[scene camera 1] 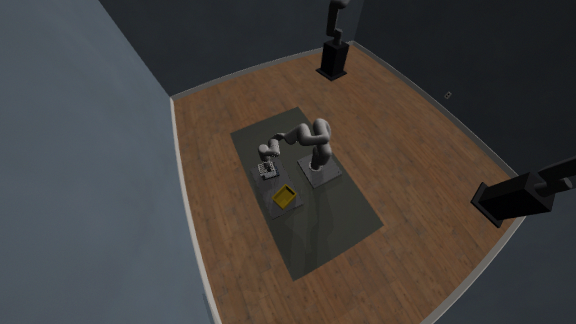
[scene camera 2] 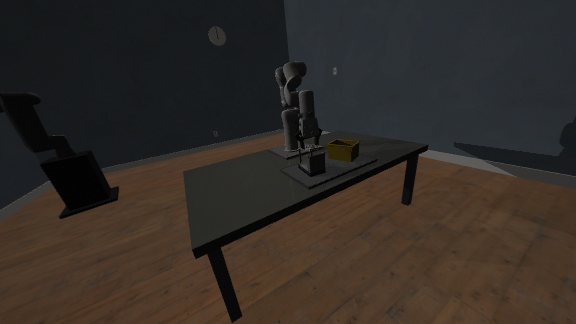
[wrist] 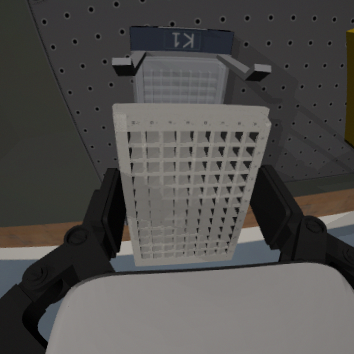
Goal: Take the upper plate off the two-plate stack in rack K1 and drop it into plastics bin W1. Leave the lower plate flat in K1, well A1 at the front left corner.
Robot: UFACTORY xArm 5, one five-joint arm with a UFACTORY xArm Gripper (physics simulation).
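Frame: origin at the arm's base, x ahead, y left, z up, level; metres.
Seen in the pictures: gripper, between the fingertips: (scene camera 1: pixel 267 166) (scene camera 2: pixel 309 147) (wrist: pixel 189 183); arm's base, origin of its link: (scene camera 1: pixel 315 166) (scene camera 2: pixel 292 149).
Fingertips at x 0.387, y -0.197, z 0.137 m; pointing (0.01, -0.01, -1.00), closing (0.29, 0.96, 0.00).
Note:
Offsets run from my fingertips to a thing's middle. "spot": to the spot under its first point. Level surfaces: height alone.
The upper plate @(dy -0.005, dx +0.016, dz -0.001 m) (scene camera 1: pixel 262 170) (scene camera 2: pixel 311 148) (wrist: pixel 187 182) is off-white with a grid of square wells. My gripper (scene camera 1: pixel 268 165) (scene camera 2: pixel 310 143) (wrist: pixel 189 183) is shut on its two long sides and holds it raised above rack K1 @(dy -0.001, dx +0.002, dz -0.082 m) (scene camera 2: pixel 313 163) (wrist: pixel 145 40). A gap shows between the held plate and the rack in the wrist view. The lower plate @(dy -0.004, dx +0.008, dz -0.110 m) (wrist: pixel 180 86) shows pale grey inside K1 and looks flat; its near part is hidden under the held plate, and well A1 cannot be made out. Yellow bin W1 @(dy +0.278, dx +0.031, dz -0.092 m) (scene camera 1: pixel 284 199) (scene camera 2: pixel 342 151) (wrist: pixel 350 90) stands beside the rack.
K1's corner guides @(spot: dy -0.017, dx -0.071, dz -0.025 m) (wrist: pixel 123 67) flare outwards. Rack and bin stand on a dark perforated board (scene camera 1: pixel 293 208) (scene camera 2: pixel 361 162) (wrist: pixel 75 30) on the table @(dz -0.155 m) (scene camera 1: pixel 320 245) (scene camera 2: pixel 235 195). My arm's base plate (scene camera 1: pixel 329 179) is behind them. Black pedestals (scene camera 1: pixel 334 57) (scene camera 2: pixel 77 182) with other arms stand away from the table.

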